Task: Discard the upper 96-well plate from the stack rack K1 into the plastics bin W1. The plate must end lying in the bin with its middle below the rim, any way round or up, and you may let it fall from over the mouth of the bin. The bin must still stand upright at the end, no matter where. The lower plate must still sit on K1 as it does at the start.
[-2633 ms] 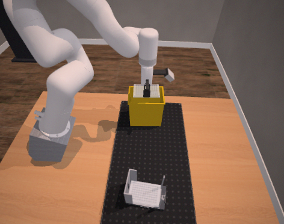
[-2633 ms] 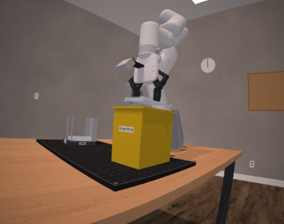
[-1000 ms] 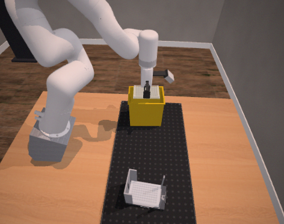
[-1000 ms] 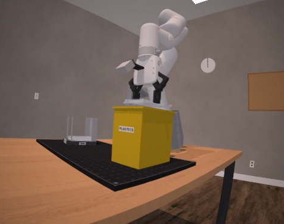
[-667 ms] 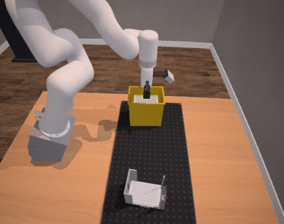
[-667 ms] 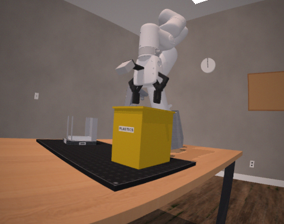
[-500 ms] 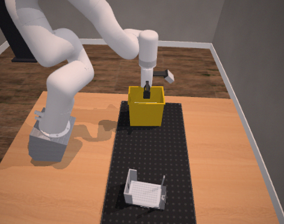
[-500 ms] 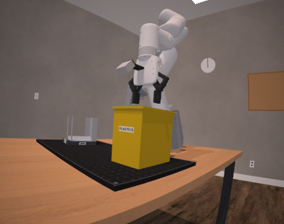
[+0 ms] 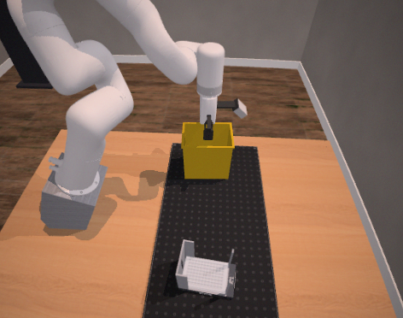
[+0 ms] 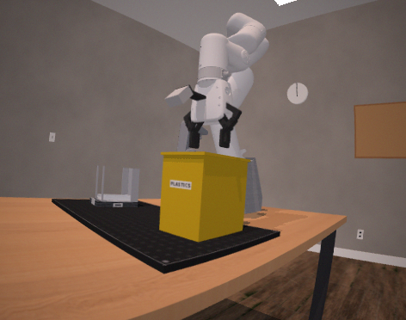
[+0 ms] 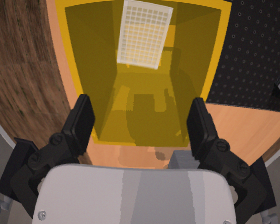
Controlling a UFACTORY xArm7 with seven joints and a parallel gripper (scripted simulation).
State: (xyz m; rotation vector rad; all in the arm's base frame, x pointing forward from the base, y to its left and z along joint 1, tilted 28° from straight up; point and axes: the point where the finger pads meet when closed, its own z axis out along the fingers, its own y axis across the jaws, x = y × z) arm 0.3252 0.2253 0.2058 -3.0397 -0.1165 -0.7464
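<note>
My gripper is now 12 cm above the yellow plastics bin W1.
</note>
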